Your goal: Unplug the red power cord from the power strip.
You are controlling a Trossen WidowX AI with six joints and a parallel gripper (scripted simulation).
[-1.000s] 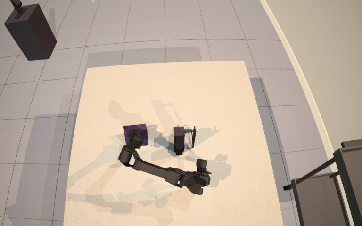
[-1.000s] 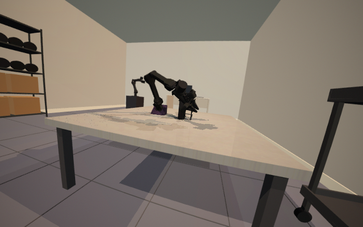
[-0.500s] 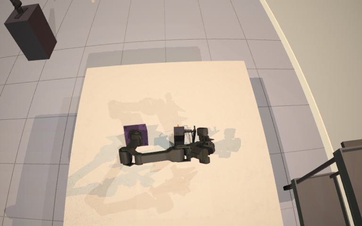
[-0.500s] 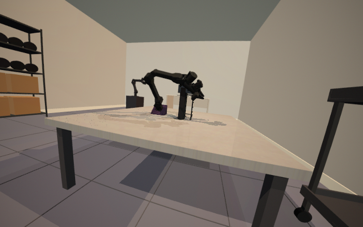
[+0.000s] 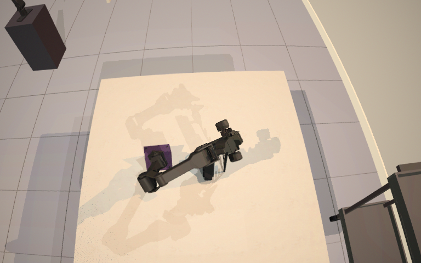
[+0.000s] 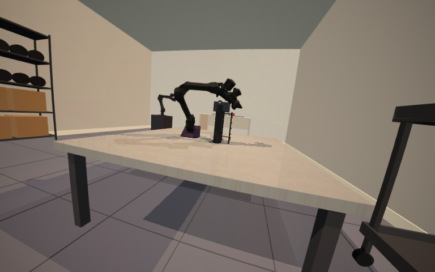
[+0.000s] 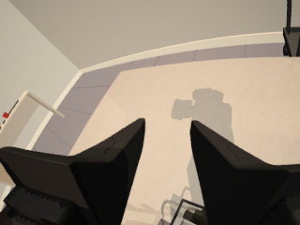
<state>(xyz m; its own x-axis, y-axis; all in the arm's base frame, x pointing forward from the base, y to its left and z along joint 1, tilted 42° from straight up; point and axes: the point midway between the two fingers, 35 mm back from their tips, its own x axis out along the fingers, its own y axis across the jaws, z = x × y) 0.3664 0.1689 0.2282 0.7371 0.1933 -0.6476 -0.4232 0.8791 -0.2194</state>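
The red plug is 20 cm below my gripper tip and 15 cm behind it.
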